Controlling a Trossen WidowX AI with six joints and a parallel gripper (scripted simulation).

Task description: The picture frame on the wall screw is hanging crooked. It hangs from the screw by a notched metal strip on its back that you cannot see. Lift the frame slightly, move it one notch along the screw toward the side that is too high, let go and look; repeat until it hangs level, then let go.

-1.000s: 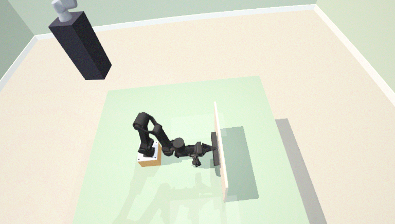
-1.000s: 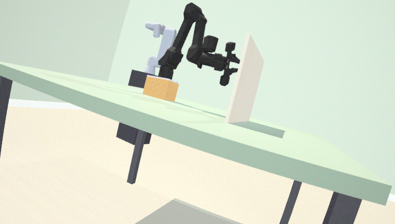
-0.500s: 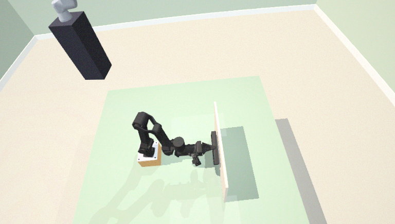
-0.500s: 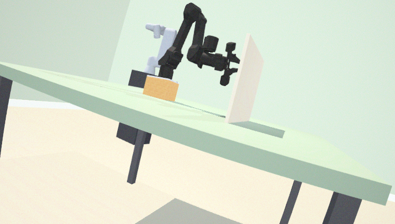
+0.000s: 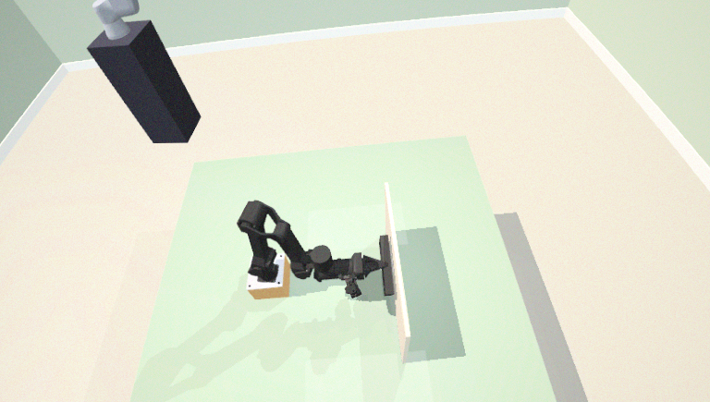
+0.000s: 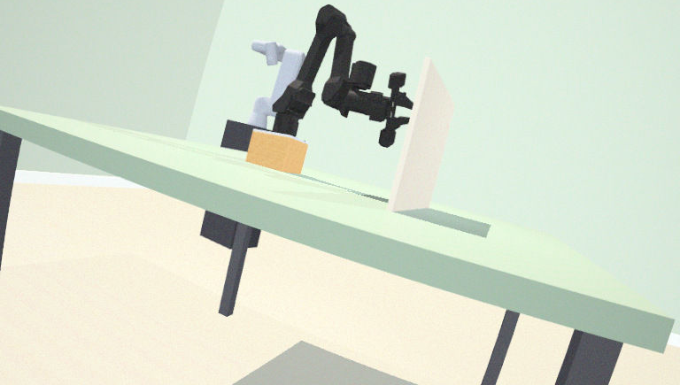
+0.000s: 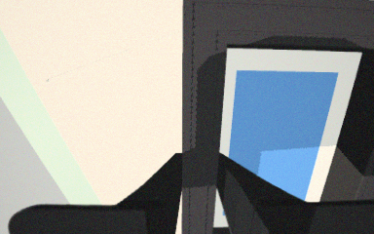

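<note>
Right now the picture frame is 20 mm to the left of my gripper tip and 50 mm below it. Round my gripper tip: cream wall panel: 20 mm ahead, 10 mm to the left, 70 mm below.
</note>
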